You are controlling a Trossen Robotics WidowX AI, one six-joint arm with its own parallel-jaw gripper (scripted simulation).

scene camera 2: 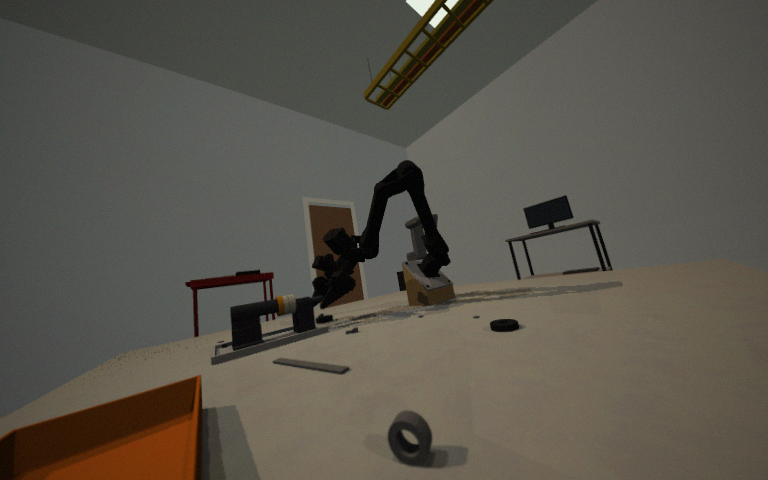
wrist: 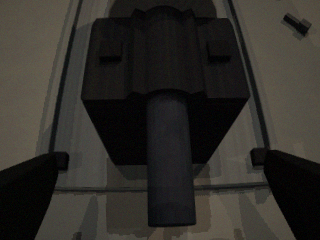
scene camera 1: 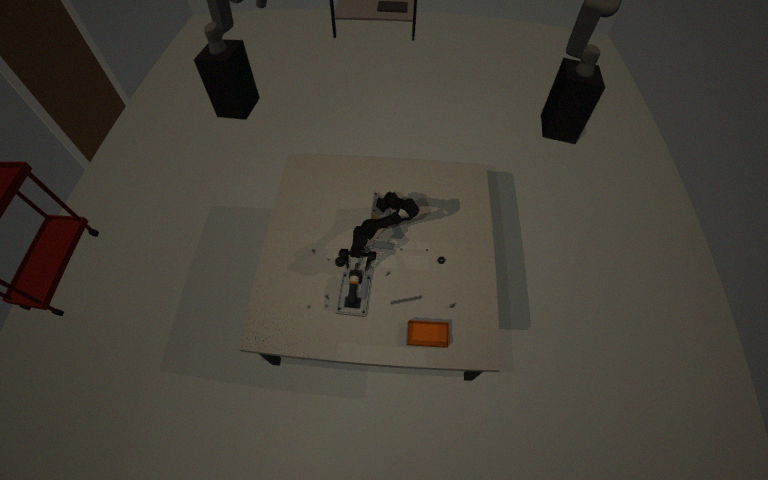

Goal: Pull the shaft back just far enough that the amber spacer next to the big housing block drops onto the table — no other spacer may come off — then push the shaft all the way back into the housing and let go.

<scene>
My gripper point(scene camera 2: 315, 308) is open, holding nothing. Also in view: a dark housing block point(scene camera 2: 247, 338) and an orange bin point(scene camera 2: 163, 426).
My gripper is seen too in the wrist view point(wrist: 162, 163). The dark housing block also shows in the wrist view point(wrist: 108, 67) and in scene camera 1 point(scene camera 1: 353, 299). The orange bin also shows in scene camera 1 point(scene camera 1: 420, 333).
</scene>
